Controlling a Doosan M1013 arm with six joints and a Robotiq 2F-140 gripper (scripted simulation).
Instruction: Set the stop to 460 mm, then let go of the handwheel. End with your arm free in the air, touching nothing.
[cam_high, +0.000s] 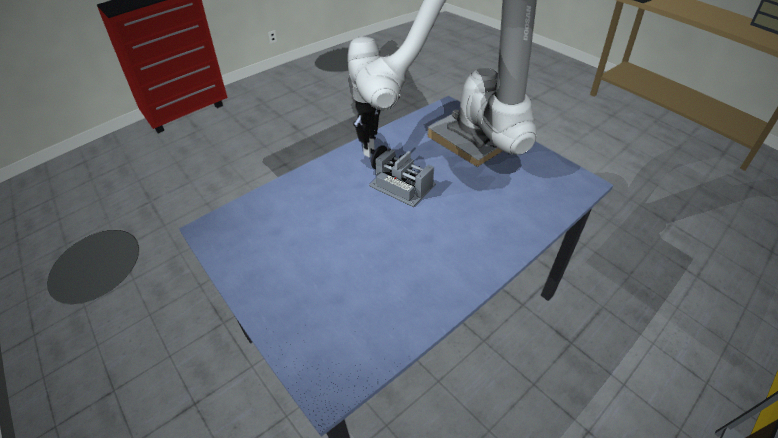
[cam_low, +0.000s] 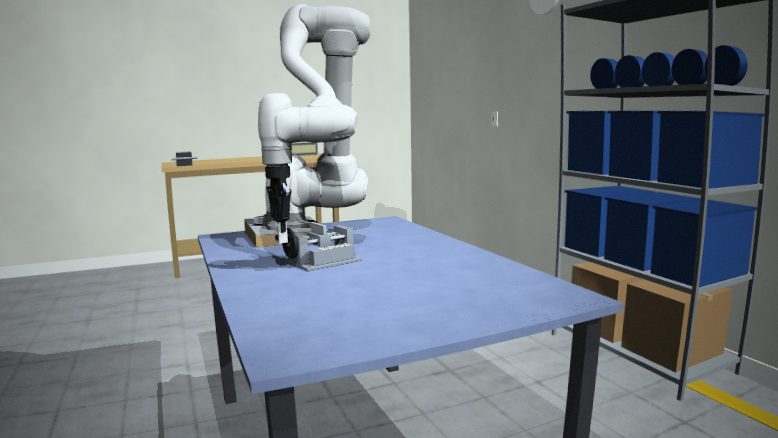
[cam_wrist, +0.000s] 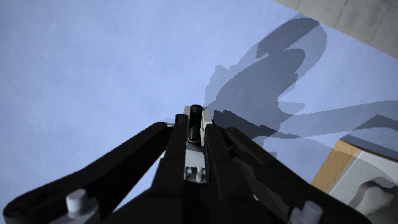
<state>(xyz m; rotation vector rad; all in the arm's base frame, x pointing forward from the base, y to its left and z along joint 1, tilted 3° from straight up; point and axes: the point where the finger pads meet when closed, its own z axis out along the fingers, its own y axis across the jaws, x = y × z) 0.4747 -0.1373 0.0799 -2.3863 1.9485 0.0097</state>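
My hand is 10 mm past the black handwheel, 20 mm to the right of it and 20 mm above it. From my hand the other things lie so: grey stop block: 30 mm behind, 140 mm to the left, 30 mm below.
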